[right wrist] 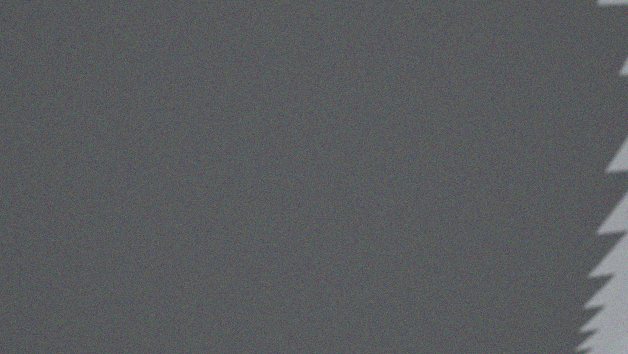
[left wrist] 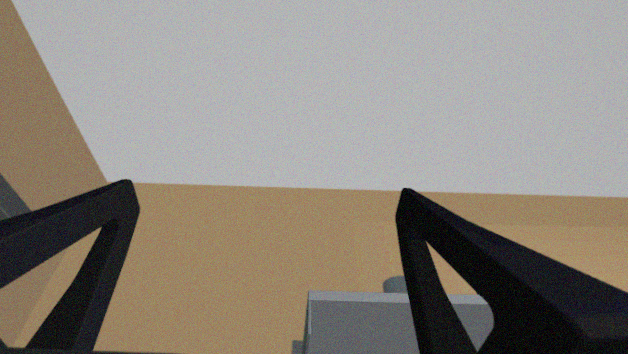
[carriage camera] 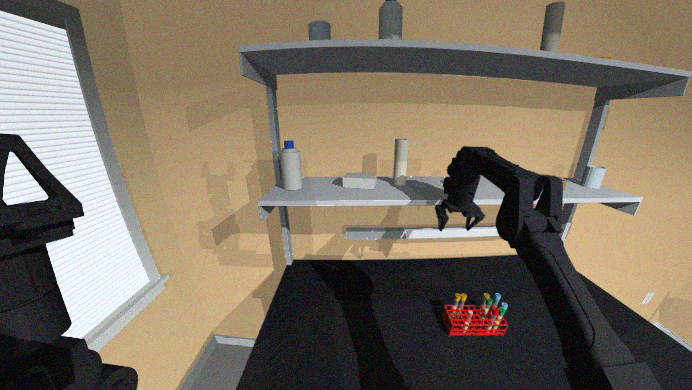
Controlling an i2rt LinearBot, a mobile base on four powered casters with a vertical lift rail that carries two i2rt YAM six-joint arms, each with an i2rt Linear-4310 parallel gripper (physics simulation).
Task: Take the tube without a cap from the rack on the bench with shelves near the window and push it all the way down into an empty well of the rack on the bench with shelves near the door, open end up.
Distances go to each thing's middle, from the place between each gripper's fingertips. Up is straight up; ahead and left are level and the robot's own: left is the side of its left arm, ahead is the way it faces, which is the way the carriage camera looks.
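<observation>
Red tube rack (carriage camera: 454,325): 67 cm below my left hand, 38 cm ahead of it, 79 cm to the right of it.
My right hand: 33 cm above the red tube rack, 9 cm past it, 10 cm to the left of it. By its middle, the rack is nearer to my right hand than to my left hand.
</observation>
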